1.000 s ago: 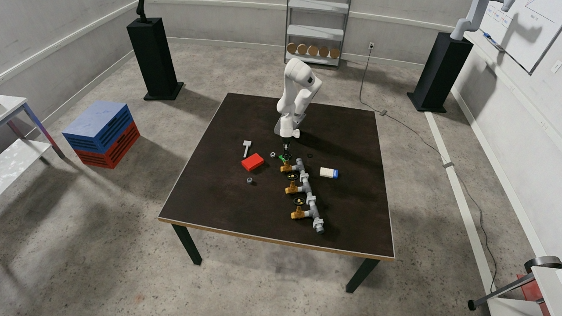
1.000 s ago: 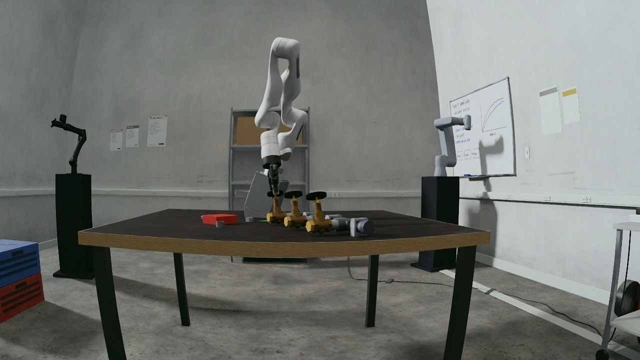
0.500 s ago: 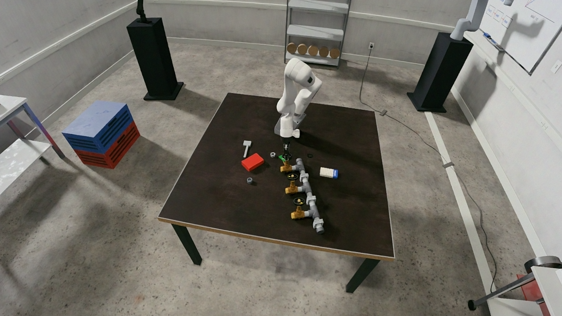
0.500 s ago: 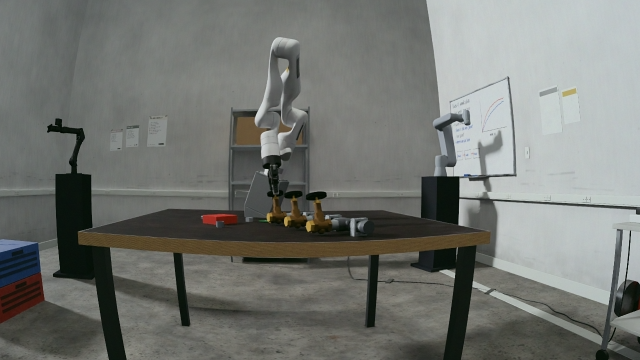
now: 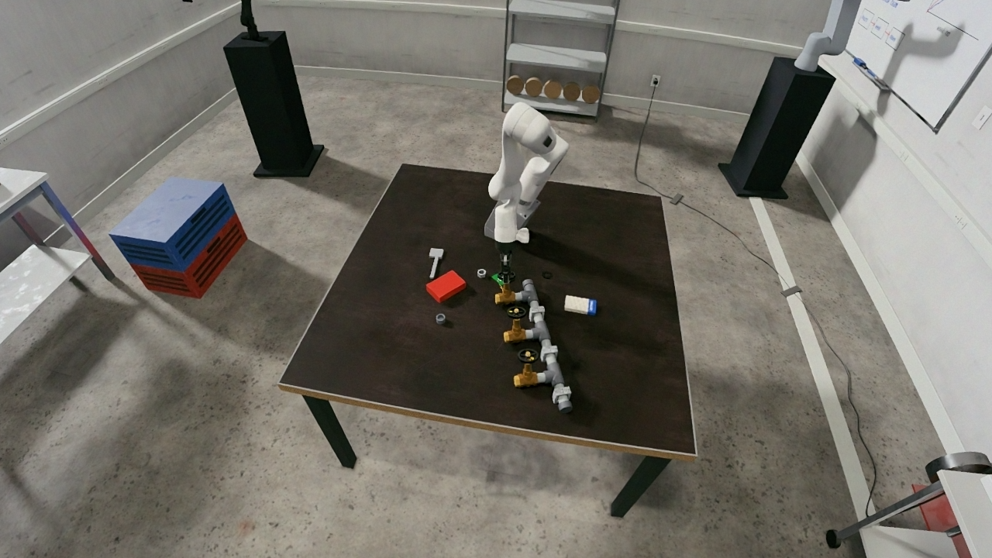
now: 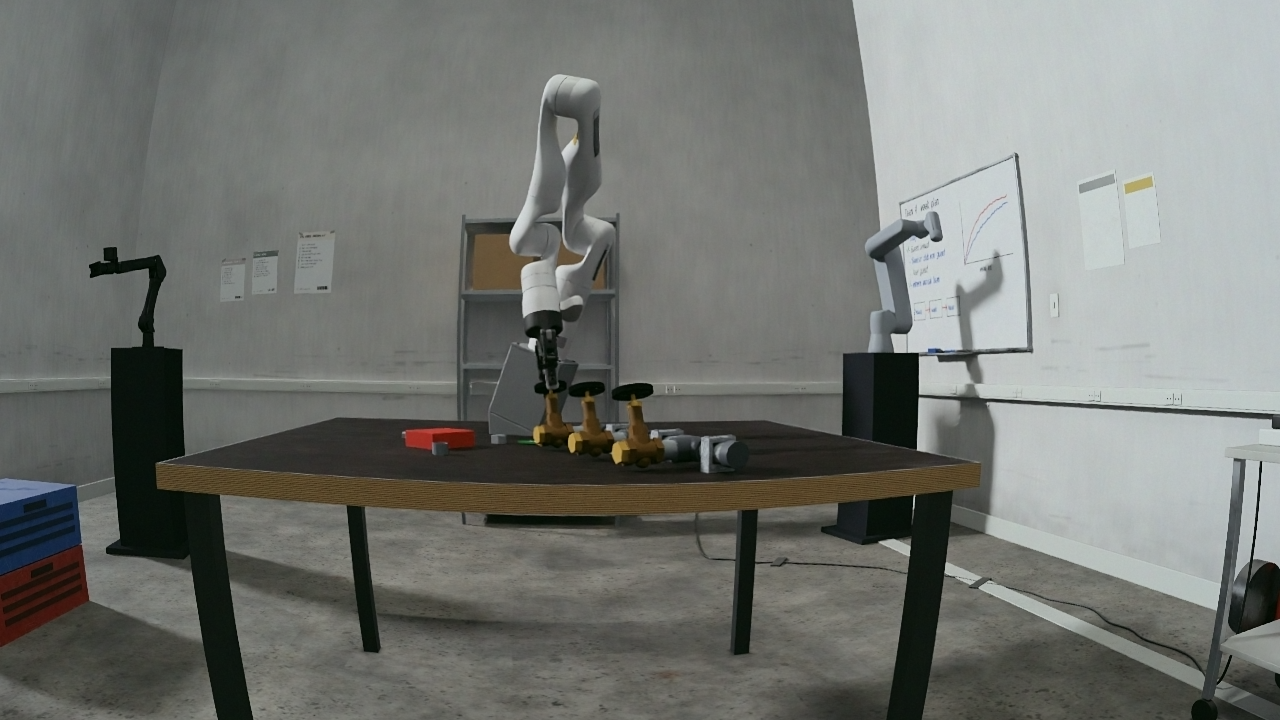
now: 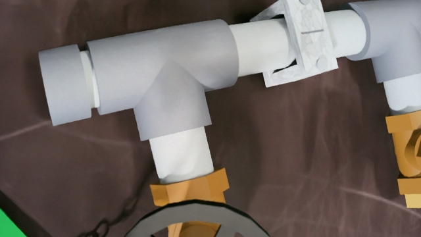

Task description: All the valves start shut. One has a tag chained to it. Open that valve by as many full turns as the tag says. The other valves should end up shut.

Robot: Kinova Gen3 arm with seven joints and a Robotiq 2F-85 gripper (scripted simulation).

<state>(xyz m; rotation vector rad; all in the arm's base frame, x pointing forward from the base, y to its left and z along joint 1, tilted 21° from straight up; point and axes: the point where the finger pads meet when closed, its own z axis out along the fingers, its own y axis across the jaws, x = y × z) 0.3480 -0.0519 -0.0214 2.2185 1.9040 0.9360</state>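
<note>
Now: the green tag 90 mm behind my hand, 20 mm to the right of it and 110 mm below it. Also, from my hand: white-and-blue box (40 mm ahead, 270 mm to the left, 110 mm below); red block (30 mm behind, 220 mm to the right, 100 mm below); small grey ring (120 mm ahead, 220 mm to the right, 110 mm below).
</note>
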